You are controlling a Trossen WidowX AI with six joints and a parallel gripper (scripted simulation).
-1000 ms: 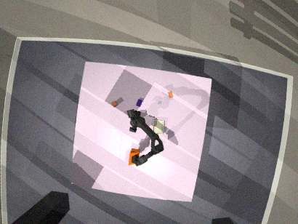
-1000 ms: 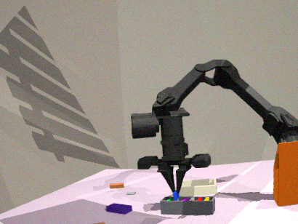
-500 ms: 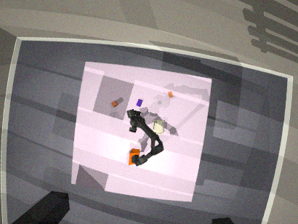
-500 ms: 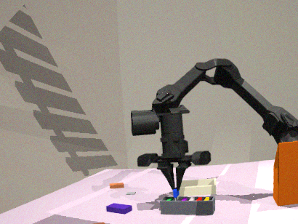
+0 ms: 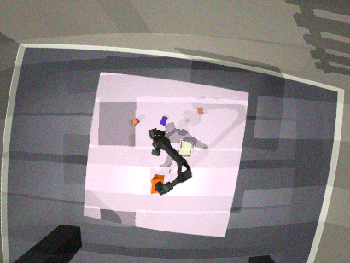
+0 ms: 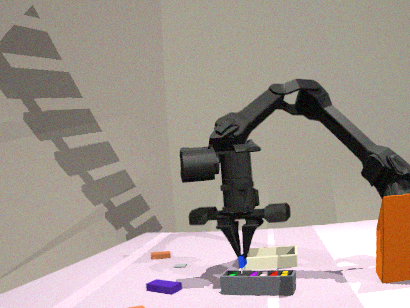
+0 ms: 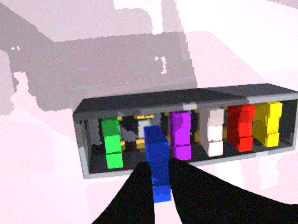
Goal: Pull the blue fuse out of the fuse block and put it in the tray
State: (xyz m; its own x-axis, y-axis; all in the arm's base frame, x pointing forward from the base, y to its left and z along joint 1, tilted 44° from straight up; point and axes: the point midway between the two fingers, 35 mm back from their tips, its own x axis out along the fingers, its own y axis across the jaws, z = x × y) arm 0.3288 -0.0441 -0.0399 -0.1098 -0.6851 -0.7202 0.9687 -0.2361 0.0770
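My gripper tip is now 5 cm above the purple fuse and 2 cm past it. From my gripper tip the other things lie so: purple block: 17 cm ahead, 7 cm below, 3 cm to the right; then blue fuse: 1 cm below; then green fuse: 5 cm below, 2 cm ahead.
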